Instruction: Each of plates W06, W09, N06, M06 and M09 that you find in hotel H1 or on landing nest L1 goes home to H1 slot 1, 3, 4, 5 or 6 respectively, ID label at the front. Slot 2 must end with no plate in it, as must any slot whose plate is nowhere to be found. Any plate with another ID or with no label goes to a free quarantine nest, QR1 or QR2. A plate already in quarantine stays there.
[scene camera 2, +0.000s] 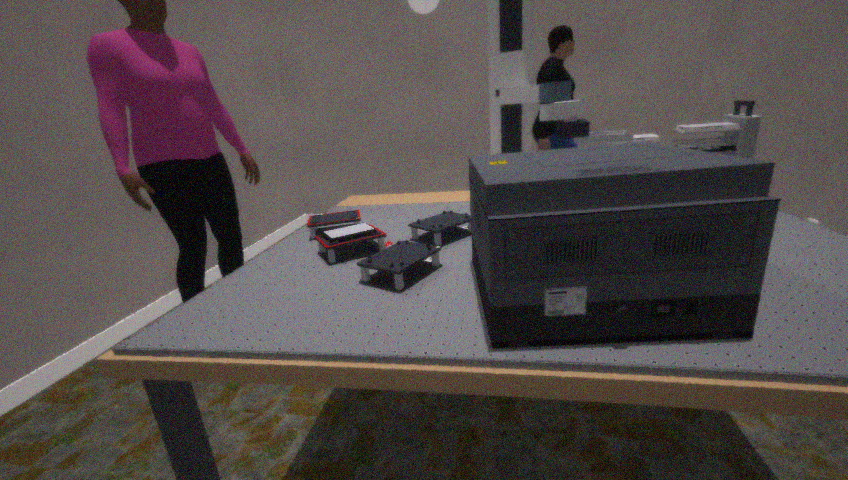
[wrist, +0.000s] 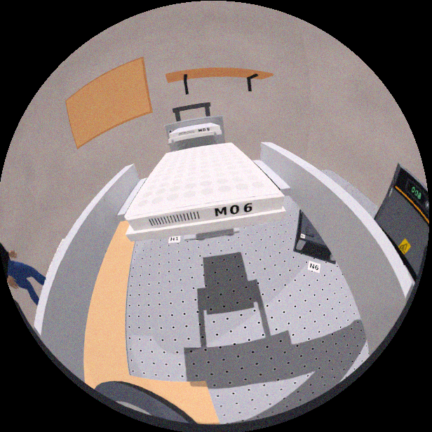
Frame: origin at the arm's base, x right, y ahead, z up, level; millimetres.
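Seen in the pictures: gripper, fingertip midpoint: (scene camera 2: 629, 135).
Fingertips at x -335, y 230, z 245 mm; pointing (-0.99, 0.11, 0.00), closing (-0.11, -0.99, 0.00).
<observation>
A point is followed by its place in that frame.
My gripper (wrist: 196, 160) is shut on plate M06 (wrist: 212, 175), a white plate held level with its ID label facing the wrist camera. Beyond it in the wrist view stands hotel H1 (wrist: 194, 120), which has a white plate (wrist: 196, 131) near its top; its small label appears to read M09. The held plate hides the lower slots. The H1 tag (wrist: 174, 239) is on the table. In the scene view, hotel H1 (scene camera 2: 748, 135) @[x -594, y 322, z 231 mm] stands at the back right, partly hidden by the big device. A red-rimmed nest (scene camera 2: 324, 242) @[x 497, y 624, z 62 mm] bears a white-topped plate (scene camera 2: 348, 230) @[x 449, y 570, z 77 mm]; another red-rimmed nest (scene camera 2: 334, 218) @[x 565, y 389, z 63 mm] is behind it.
The large dark device (scene camera 2: 618, 249) @[x -119, y 982, z 165 mm] stands on the perforated table (scene camera 2: 297, 315) @[x 435, y 915, z 13 mm]. Two dark nests (scene camera 2: 399, 256) @[x 269, y 733, z 63 mm] (scene camera 2: 441, 221) @[x 209, y 460, z 63 mm] stand left of it. In the wrist view, a dark nest (wrist: 312, 240) is beside tag N6 (wrist: 314, 266), and a device with a display (wrist: 407, 215) is at right. People stand behind the table.
</observation>
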